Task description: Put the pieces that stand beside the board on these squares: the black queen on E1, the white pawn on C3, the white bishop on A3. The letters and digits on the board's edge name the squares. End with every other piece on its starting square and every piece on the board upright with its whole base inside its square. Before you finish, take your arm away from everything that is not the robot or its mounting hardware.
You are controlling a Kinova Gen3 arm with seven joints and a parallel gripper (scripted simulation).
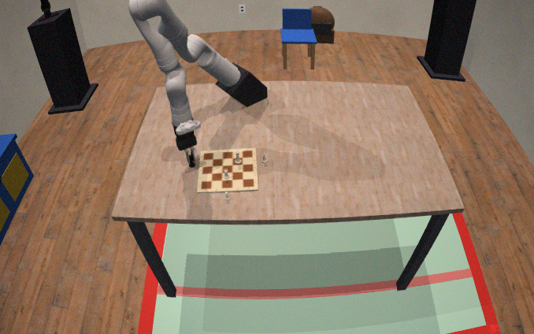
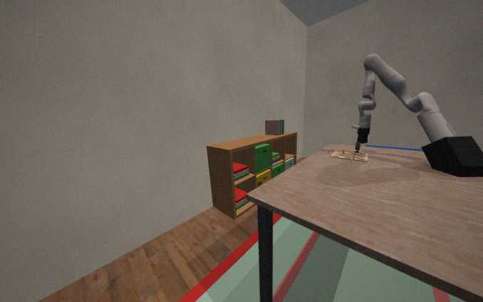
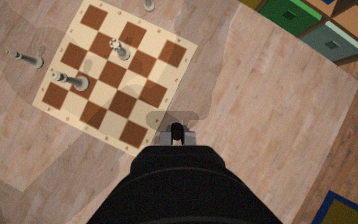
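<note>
Now: the white pawn 170 mm ahead of my hand, 150 mm to the left of it and 30 mm below it. Round my hand: black queen (10 mm below); chessboard (140 mm to the left, 40 mm below, 30 mm ahead).
</note>
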